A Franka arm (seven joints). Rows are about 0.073 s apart.
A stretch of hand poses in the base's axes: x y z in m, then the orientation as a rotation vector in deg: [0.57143, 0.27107, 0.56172, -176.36, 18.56, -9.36]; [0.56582, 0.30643, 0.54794, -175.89, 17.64, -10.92]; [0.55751, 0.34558, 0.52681, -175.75, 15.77, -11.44]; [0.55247, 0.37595, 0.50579, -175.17, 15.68, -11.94]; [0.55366, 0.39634, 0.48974, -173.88, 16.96, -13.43]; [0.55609, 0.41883, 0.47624, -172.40, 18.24, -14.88]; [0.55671, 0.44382, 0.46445, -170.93, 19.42, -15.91]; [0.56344, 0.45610, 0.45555, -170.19, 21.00, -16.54]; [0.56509, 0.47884, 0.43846, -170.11, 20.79, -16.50]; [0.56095, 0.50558, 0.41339, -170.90, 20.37, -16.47]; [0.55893, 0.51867, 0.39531, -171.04, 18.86, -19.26]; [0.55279, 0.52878, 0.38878, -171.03, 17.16, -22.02]
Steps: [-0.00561, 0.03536, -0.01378, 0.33, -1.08, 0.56]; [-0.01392, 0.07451, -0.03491, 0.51, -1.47, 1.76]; [-0.01896, 0.10488, -0.05593, 1.02, -1.88, 1.81]; [-0.01777, 0.12527, -0.07198, 2.01, -2.99, 0.94]; [-0.01534, 0.14776, -0.08548, 3.17, -4.12, 0.05]; [-0.01472, 0.17275, -0.09727, 4.37, -4.98, -0.78]; [-0.00799, 0.18503, -0.10617, 4.87, -5.46, -1.86]; [-0.00634, 0.20777, -0.12326, 4.97, -5.46, -1.72]; [-0.01048, 0.23451, -0.14833, 4.24, -5.32, -1.42]; [-0.01250, 0.24760, -0.16641, 3.74, -7.14, -0.47]; [-0.01864, 0.25771, -0.17294, 3.35, -8.95, 0.60]
